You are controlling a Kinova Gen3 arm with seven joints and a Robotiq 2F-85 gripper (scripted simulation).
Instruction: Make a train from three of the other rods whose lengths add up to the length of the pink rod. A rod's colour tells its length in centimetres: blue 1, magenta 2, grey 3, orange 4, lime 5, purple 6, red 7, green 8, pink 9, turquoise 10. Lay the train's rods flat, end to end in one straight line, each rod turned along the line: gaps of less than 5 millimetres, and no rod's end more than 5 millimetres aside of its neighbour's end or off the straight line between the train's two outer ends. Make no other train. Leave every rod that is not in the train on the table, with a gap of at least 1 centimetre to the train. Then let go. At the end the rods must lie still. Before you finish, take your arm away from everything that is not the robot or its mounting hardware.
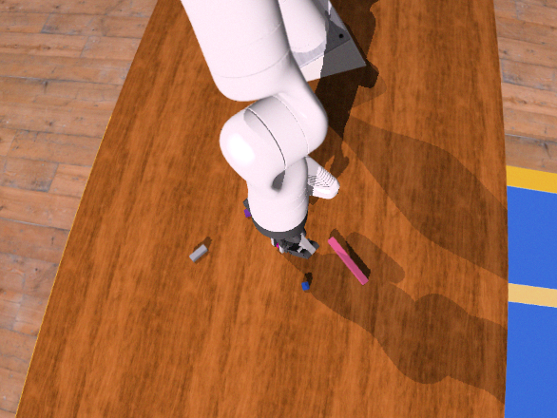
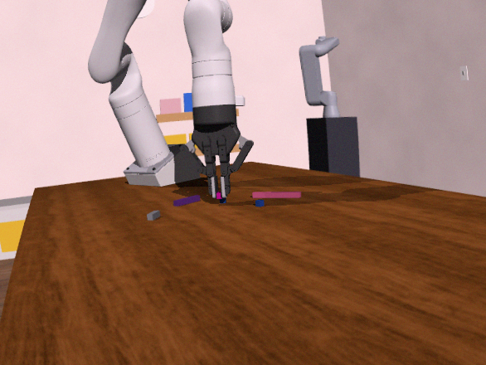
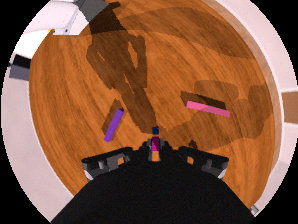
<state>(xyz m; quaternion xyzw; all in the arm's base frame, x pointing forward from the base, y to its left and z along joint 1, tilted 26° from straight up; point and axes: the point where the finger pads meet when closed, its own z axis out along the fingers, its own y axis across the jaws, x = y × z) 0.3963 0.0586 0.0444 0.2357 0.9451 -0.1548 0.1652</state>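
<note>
Right now my hand is 10 mm above the magenta rod. The rest, counted from my hand: small blue rod (60 mm ahead, 50 mm to the left, 30 mm below); then pink rod (110 mm to the left, 30 mm below); then purple rod (60 mm behind, 50 mm to the right, 30 mm below).
</note>
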